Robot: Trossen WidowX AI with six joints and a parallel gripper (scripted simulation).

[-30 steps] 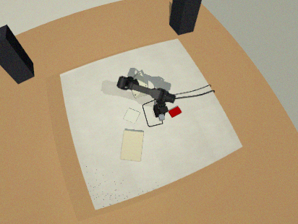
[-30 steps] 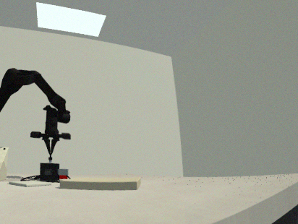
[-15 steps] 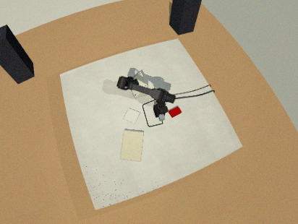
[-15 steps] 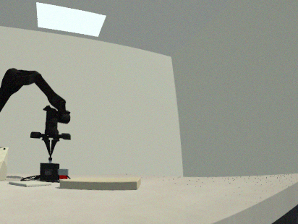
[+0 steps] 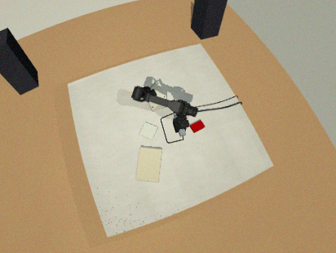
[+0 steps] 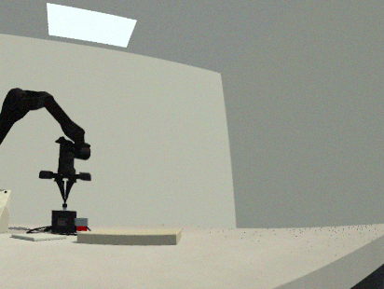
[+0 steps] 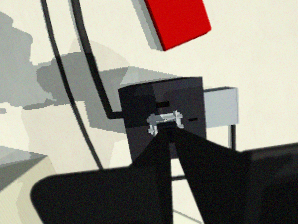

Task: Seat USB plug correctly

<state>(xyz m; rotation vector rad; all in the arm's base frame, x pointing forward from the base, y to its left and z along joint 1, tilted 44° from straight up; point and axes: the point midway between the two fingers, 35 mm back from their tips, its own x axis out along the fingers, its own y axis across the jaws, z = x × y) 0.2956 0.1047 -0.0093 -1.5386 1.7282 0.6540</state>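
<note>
The silver USB plug is 2 cm below my gripper tip. From my gripper tip the other things lie so: tan slab 17 cm ahead, 31 cm to the right, 10 cm below; red block 5 cm ahead, 12 cm to the left, 10 cm below; white square pad 6 cm behind, 22 cm to the right, 11 cm below.
</note>
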